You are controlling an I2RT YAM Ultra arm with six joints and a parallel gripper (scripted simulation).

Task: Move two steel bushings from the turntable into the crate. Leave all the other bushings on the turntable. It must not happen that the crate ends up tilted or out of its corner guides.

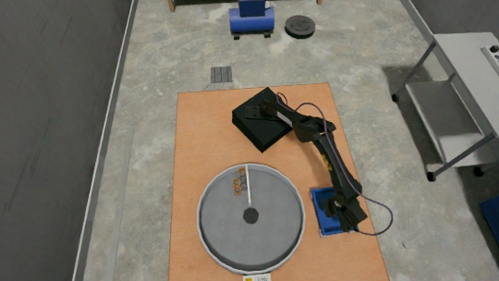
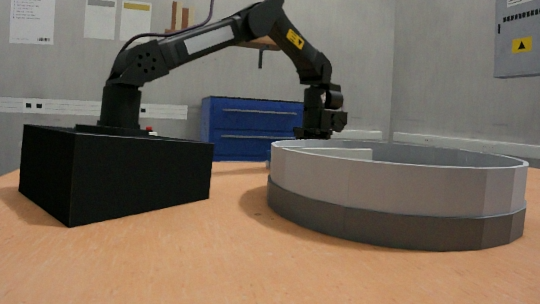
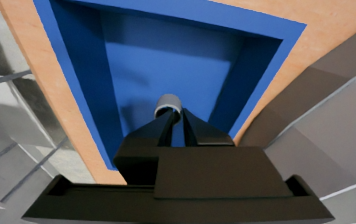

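Now: the blue crate 1 cm to the left of my hand. Also, from my hand: grey turntable 33 cm to the right, 4 cm ahead, 2 cm above.
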